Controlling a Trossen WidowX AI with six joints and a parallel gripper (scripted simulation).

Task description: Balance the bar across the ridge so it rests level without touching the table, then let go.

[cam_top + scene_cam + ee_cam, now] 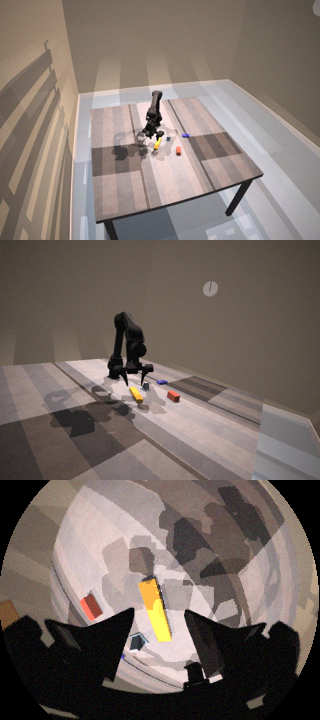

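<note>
The yellow bar is 20 mm behind my gripper tip, 40 mm to the left of it and 60 mm below it. Round my gripper tip: blue flat block: 50 mm behind, 330 mm to the left, 60 mm below; red block: 130 mm ahead, 180 mm to the left, 50 mm below.
</note>
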